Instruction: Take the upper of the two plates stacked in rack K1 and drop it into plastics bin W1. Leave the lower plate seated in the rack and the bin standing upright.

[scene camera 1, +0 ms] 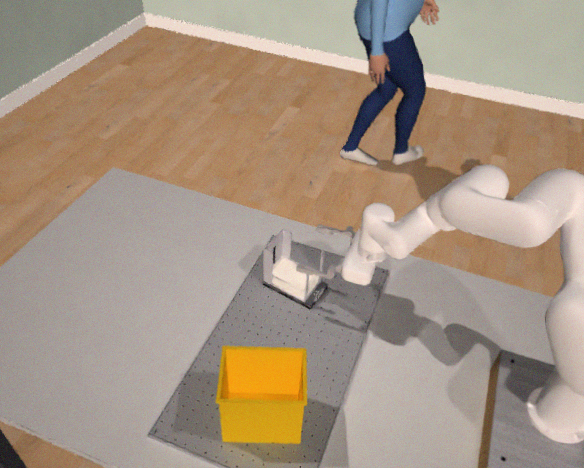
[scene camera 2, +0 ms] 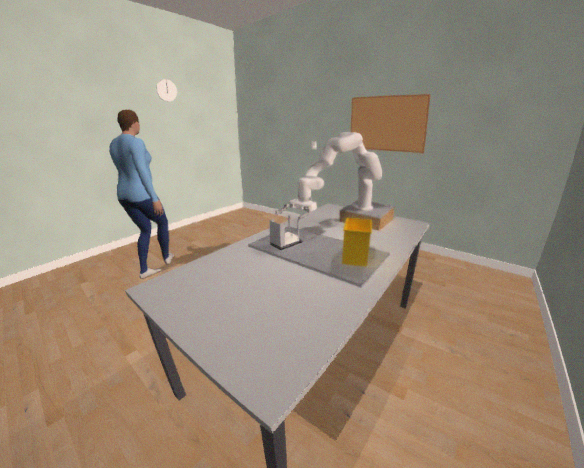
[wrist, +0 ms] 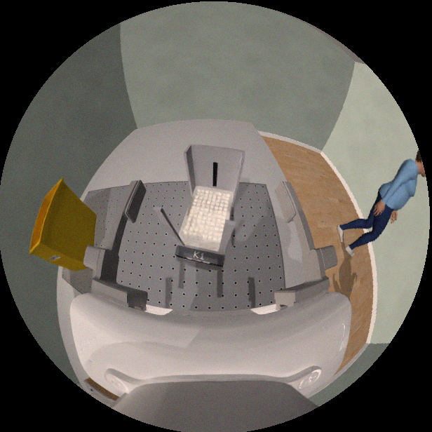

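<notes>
My gripper is there to be seen, and the wrist view shows it too. I can also see a yellow plastics bin W1.
</notes>
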